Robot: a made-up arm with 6 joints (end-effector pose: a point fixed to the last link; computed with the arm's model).
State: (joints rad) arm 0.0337 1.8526 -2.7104 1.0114 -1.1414 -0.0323
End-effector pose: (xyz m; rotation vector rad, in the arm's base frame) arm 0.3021 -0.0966 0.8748 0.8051 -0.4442 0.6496
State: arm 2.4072 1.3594 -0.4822 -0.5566 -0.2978 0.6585
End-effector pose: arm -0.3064 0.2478 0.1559 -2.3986 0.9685 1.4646
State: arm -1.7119 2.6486 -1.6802 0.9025 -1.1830 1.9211
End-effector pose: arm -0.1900 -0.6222 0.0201 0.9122 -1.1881 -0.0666
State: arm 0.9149 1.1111 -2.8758 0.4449 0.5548 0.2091
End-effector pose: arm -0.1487 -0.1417 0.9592 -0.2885 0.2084 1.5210
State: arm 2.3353 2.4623 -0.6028 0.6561 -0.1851 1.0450
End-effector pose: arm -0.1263 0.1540 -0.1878 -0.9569 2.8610 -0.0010
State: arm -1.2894 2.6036 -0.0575 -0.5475 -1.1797 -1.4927
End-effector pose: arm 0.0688 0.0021 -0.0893 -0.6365 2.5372 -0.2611
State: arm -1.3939 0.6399 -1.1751 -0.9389 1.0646 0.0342
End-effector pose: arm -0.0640 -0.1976 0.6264 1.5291 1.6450 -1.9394
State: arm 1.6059 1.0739 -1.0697 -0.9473 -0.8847 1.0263
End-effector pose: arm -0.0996 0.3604 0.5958 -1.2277 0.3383 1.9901
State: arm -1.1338 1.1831 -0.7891 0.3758 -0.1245 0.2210
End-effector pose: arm 0.1822 -0.4048 0.3583 1.3763 1.1313 -0.4310
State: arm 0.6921 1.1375 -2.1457 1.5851 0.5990 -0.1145
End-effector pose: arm 0.0373 0.1325 0.9295 -0.4643 0.8013 2.1829
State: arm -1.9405 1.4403 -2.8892 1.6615 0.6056 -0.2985
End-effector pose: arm 0.0813 -0.0078 0.9827 0.0280 0.6106 -0.5492
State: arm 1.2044 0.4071 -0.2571 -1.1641 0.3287 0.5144
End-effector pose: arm 0.1349 0.2366 0.3211 -1.2549 1.2357 0.1524
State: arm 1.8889 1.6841 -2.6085 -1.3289 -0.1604 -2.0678
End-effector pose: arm -0.1196 0.2951 0.9363 -0.1264 -0.5779 -1.4247
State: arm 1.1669 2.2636 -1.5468 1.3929 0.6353 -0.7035
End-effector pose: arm 0.1737 0.6127 0.1052 -1.0668 2.5425 1.4666
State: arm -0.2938 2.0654 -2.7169 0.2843 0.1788 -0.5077
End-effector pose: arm 0.5323 -0.1538 0.7838 -0.0126 1.0141 -0.4515
